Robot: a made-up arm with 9 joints.
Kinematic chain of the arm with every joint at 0, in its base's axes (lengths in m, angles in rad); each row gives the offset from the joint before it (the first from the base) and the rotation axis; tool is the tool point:
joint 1: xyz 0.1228 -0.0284 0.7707 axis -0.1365 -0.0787 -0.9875
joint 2: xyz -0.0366 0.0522 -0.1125 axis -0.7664 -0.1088 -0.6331
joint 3: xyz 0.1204 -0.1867 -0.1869 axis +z
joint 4: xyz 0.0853 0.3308 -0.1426 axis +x
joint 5: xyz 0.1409 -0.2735 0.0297 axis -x
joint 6: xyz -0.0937 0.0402 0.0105 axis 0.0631 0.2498 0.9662
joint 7: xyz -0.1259 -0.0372 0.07 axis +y
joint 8: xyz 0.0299 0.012 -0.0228 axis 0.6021 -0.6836 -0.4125
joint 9: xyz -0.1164 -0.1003 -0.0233 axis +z
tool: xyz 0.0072 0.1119 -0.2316
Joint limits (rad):
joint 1: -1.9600..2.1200
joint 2: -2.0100..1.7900
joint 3: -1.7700..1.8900
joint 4: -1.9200..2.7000
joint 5: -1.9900..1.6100
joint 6: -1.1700..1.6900
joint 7: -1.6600..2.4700
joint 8: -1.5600..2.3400
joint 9: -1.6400..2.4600
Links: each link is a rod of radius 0.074 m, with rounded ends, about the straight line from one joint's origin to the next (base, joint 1, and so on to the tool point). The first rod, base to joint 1, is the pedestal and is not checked.
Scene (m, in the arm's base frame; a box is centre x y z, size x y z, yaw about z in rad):
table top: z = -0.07
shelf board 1: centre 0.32 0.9 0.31 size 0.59 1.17 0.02 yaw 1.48
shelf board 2: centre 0.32 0.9 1 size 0.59 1.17 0.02 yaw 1.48
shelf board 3: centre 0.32 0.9 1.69 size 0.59 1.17 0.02 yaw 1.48
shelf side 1: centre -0.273 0.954 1 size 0.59 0.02 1.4 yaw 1.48
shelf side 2: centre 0.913 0.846 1 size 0.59 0.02 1.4 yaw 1.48
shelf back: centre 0.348 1.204 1 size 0.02 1.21 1.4 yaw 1.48
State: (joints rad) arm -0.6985 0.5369 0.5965 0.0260 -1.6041 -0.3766 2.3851 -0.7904 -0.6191
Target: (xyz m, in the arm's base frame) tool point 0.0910 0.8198 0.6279
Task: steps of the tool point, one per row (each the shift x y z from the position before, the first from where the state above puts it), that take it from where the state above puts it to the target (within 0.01 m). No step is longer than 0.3 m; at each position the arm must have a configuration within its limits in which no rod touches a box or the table.
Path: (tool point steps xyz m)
1: -0.0881 0.0518 0.1692
2: -0.1254 0.1094 0.1413
3: -0.1239 0.1751 0.0970
4: -0.0844 0.2302 0.0413
5: -0.0201 0.2565 -0.0228
6: 0.0490 0.2423 -0.0905
7: 0.1004 0.1872 -0.1540

